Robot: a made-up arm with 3 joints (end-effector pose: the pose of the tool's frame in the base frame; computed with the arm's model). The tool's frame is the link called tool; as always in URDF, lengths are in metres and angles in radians.
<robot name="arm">
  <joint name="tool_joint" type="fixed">
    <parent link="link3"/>
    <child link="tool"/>
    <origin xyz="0.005 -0.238 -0.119" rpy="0 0 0"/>
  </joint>
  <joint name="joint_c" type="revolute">
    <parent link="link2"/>
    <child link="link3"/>
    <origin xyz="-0.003 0.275 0.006" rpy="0 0 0"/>
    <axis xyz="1 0 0"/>
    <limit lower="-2.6" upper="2.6" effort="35" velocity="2.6"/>
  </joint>
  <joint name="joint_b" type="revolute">
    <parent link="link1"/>
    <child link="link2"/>
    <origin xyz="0.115 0.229 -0.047" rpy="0 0 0"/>
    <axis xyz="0 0 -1"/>
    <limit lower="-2.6" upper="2.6" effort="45" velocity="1.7"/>
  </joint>
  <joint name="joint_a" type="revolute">
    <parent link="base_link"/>
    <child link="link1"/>
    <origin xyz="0 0 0.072" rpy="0 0 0"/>
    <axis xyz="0 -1 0"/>
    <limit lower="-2.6" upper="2.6" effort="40" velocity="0.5"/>
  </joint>
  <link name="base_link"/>
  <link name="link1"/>
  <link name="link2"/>
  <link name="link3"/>
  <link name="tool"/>
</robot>
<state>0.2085 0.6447 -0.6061</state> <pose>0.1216 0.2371 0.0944 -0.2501 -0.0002 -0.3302 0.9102</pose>
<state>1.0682 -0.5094 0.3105</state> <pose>0.2353 0.3040 0.0287 0.0021 -0.4532 0.2904 0.8428</pose>
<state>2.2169 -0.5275 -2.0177</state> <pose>-0.1680 0.4638 -0.0790 -0.4887 -0.5588 -0.6692 0.0320</pose>
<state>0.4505 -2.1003 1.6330</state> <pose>-0.0968 0.0244 -0.2760 0.2207 0.5401 0.6600 0.4732</pose>
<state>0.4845 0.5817 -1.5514</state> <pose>0.0862 0.3544 0.3373 -0.6021 0.0309 -0.3597 0.7121</pose>
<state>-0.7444 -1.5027 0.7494</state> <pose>-0.2454 0.2434 -0.0966 0.4802 0.4800 0.4945 0.5426</pose>
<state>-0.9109 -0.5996 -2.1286</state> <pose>0.1446 0.4778 0.2509 -0.6873 -0.0281 0.4961 0.5298</pose>
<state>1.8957 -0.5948 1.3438</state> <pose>0.3071 0.5096 0.0991 0.1610 -0.5013 0.6172 0.5847</pose>
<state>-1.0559 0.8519 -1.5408</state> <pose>0.2807 0.3256 -0.0316 -0.6972 0.5778 0.0633 0.4196</pose>
